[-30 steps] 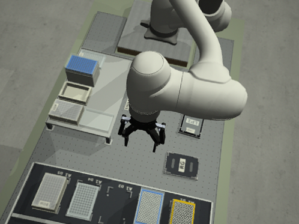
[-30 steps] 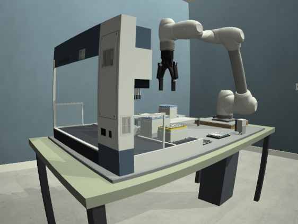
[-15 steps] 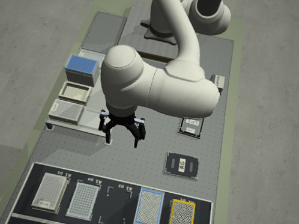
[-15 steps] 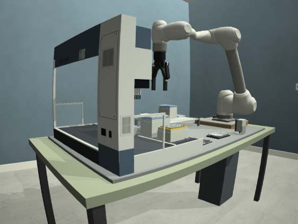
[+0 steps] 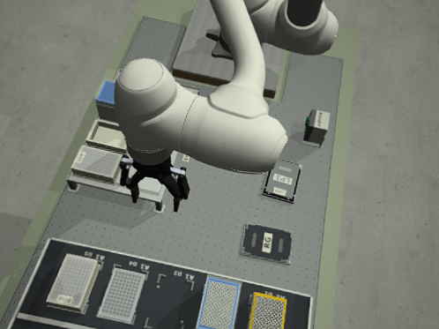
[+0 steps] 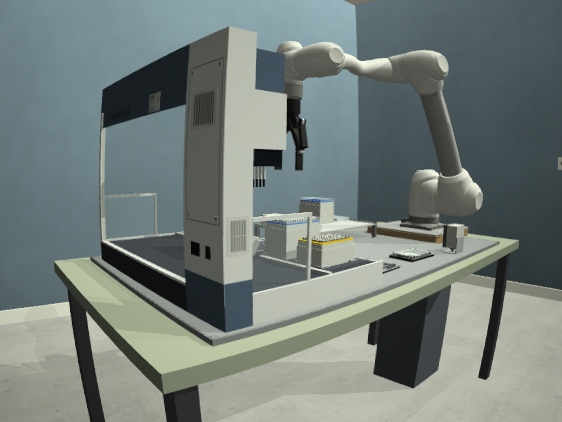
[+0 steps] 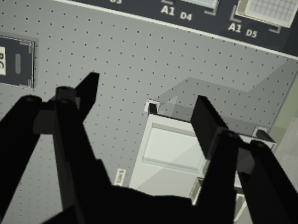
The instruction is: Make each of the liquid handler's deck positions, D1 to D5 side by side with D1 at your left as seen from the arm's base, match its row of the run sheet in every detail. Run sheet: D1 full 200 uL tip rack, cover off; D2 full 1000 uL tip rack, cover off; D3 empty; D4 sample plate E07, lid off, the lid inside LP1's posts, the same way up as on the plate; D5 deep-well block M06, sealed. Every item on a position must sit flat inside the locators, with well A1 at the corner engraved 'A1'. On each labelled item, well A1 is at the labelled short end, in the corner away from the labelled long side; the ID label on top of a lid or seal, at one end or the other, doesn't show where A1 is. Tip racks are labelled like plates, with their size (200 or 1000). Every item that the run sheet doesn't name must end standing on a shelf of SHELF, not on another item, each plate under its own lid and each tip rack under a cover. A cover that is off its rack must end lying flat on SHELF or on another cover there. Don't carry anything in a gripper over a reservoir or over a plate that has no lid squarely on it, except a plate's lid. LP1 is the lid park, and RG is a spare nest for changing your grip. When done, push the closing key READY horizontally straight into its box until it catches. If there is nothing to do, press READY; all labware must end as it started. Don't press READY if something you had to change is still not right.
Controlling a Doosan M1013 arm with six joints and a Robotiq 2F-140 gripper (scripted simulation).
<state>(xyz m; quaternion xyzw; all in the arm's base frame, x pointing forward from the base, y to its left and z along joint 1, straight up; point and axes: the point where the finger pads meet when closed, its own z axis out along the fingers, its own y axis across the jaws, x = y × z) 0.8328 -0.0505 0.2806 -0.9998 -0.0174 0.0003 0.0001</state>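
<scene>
My gripper is now 24 cm above the clear sample plate, 17 cm short of it and 5 cm to the left of it. Round my hand: yellow-rimmed tip rack: 32 cm to the left, 21 cm below, 15 cm ahead; blue-rimmed tip rack: 20 cm to the left, 18 cm below, 15 cm ahead; deep-well block M06: 23 cm below, 18 cm ahead, 17 cm to the right.
</scene>
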